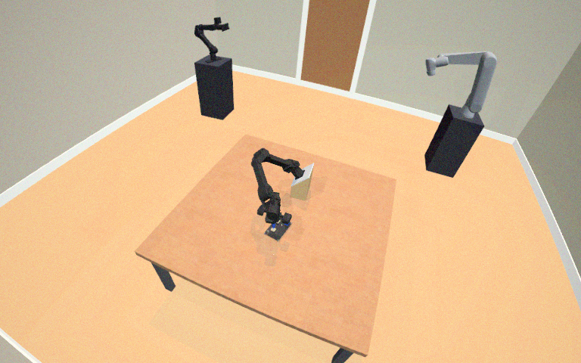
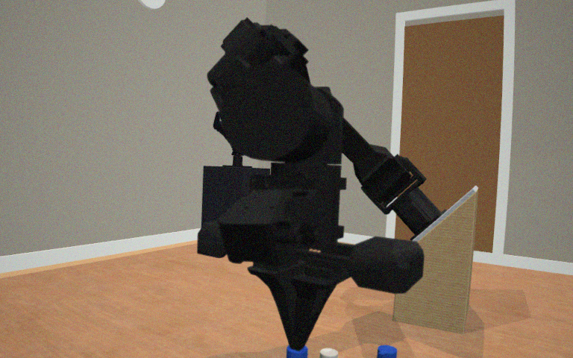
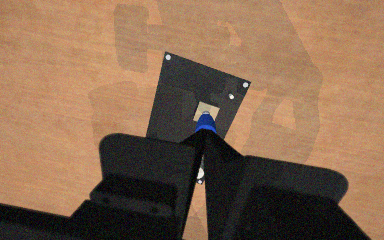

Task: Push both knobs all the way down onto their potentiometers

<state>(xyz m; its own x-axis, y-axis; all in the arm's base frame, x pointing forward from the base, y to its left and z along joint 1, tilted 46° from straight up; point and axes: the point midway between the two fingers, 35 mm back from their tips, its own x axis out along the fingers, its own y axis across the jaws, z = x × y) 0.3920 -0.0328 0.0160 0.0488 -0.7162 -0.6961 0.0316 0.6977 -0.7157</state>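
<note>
Now: the blue knob 2 cm below my gripper tip.
</note>
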